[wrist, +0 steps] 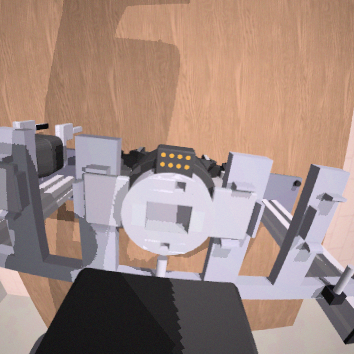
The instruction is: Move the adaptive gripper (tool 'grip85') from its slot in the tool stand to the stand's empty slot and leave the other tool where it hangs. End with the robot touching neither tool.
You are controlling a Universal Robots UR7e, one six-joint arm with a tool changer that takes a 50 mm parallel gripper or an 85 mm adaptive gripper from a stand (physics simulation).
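Frame: origin at the arm's base, x up, y back, z right, level; metres.
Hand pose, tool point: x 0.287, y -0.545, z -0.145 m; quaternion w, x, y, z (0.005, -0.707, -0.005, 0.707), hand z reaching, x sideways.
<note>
Each offset is from my tool point to the top centre of the thing. "spot": to the spot under its first point. Level surfaces: height alone.
The adaptive gripper [168, 212] hangs in the stand slot at the middle of the wrist view. Its round pale coupling plate faces the camera, and a black contact block with orange pins [175, 160] sits above it. Its side tabs rest at two posts. Small dark parts of its linkage show behind the plate; its fingertips are hidden, so its opening cannot be read. The arm's dark wrist part [150, 315] is at the bottom edge, apart from the plate. The other tool @(spot: dx -0.191, dy +0.000, dz +0.141 m) [49, 155] hangs at the left, partly cut off. The tool stand [252, 290] spans the view.
A post @(spot: dx -0.101, dy +0.010, dz -0.114 m) [312, 215] with small brackets stands right of the adaptive gripper; its brackets bear no tool, and the slot beyond it is partly in view. A pale peg on a black block @(dx -0.093, dy -0.078, dz -0.184 m) [333, 294] is at the lower right. The wooden table top @(dx -0.391 m) [250, 75] lies behind the stand.
</note>
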